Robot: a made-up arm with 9 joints.
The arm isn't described. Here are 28 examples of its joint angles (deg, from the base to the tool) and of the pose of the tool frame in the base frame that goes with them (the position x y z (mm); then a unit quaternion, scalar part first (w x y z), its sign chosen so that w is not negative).
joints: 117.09 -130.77 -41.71 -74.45 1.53 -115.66 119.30 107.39 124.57
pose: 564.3 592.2 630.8 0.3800 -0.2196 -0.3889 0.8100
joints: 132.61 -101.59 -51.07 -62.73 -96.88 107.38 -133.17 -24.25 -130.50
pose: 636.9 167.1 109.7 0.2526 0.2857 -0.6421 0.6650
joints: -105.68 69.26 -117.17 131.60 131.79 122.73 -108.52 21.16 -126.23
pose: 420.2 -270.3 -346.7 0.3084 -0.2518 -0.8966 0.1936
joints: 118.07 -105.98 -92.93 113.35 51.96 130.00 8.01 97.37 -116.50
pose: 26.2 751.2 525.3 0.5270 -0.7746 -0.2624 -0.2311
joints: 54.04 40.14 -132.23 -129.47 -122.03 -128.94 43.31 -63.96 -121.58
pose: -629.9 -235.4 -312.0 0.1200 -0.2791 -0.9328 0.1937
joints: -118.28 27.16 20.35 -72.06 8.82 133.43 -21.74 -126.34 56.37
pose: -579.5 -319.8 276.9 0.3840 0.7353 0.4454 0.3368
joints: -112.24 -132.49 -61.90 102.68 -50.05 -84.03 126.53 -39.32 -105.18
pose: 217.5 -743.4 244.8 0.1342 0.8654 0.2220 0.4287
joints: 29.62 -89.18 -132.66 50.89 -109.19 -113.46 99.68 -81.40 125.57
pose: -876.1 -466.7 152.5 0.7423 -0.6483 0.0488 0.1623
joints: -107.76 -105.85 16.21 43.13 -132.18 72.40 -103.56 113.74 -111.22
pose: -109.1 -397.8 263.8 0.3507 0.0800 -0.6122 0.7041
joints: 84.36 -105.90 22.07 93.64 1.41 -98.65 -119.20 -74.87 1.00
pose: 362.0 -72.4 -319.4 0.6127 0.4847 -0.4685 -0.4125
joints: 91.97 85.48 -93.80 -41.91 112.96 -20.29 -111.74 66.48 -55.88
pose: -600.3 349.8 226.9 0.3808 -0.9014 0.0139 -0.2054
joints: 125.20 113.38 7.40 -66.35 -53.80 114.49 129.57 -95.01 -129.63
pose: 687.7 59.0 593.1 0.9391 0.0976 0.1112 -0.3102
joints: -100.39 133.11 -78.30 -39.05 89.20 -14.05 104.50 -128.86 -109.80
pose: 169.5 246.9 530.5 0.3540 -0.3453 -0.6764 -0.5458
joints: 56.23 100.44 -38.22 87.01 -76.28 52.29 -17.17 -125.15 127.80
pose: 99.3 155.3 28.8 0.3792 -0.2098 0.0861 0.8971
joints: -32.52 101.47 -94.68 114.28 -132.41 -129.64 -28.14 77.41 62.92
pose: 323.8 51.0 89.5 0.3485 0.0347 -0.1543 -0.9239
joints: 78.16 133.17 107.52 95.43 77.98 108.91 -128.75 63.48 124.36
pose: -528.8 675.8 -468.8 0.6533 0.5729 -0.2709 0.4143
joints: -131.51 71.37 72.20 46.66 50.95 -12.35 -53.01 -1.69 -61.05
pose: 41.2 -895.9 700.4 0.4332 -0.6313 -0.5589 0.3184
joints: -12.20 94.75 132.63 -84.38 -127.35 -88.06 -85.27 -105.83 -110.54
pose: -702.6 -496.3 -178.8 0.2549 -0.6442 0.7211 0.0054
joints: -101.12 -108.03 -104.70 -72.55 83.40 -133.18 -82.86 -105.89 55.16
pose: 479.9 -98.8 585.6 0.0430 0.5021 0.6158 -0.6056
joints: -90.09 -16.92 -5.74 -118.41 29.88 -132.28 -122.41 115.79 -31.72
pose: -500.8 -467.4 -35.5 0.4070 -0.6597 -0.1891 -0.6028
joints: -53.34 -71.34 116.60 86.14 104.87 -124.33 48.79 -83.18 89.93
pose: 81.4 -115.6 59.9 0.8571 0.2022 0.0926 0.4646
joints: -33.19 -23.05 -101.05 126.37 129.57 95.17 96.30 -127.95 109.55
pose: -683.0 -737.0 103.5 0.3787 -0.7614 -0.0220 -0.5257
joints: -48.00 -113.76 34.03 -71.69 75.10 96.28 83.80 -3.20 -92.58
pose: -300.2 -191.8 32.3 0.5198 0.4641 -0.3815 0.6074
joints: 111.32 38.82 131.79 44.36 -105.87 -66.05 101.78 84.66 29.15
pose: -97.1 876.5 457.4 0.1918 0.5794 0.2198 0.7610
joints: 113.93 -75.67 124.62 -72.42 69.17 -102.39 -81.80 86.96 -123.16
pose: 112.2 -209.4 313.3 0.1549 0.1993 -0.9382 0.2369
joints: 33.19 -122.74 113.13 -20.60 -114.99 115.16 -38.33 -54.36 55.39
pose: -384.9 -493.1 -304.1 0.6334 0.3049 0.6060 0.3722
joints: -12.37 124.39 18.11 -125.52 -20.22 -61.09 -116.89 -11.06 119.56
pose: -314.1 501.4 -348.3 0.8126 0.0542 -0.3949 0.4252
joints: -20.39 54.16 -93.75 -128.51 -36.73 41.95 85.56 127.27 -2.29
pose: -125.9 -305.6 -264.3 0.0609 0.5237 0.5774 0.6235
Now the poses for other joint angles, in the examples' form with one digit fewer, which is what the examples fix.
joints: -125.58 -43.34 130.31 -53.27 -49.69 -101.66 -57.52 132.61 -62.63
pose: 266 430 738 0.108 0.833 -0.443 0.314
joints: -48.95 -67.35 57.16 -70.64 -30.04 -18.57 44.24 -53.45 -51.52
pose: -242 -239 609 0.639 0.147 0.741 -0.146
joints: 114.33 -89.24 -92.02 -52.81 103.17 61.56 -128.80 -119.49 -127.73
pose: 114 793 -2 0.261 0.570 0.770 -0.113
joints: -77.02 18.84 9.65 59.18 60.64 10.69 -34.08 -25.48 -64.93
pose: -788 -42 95 0.072 0.987 0.134 -0.054
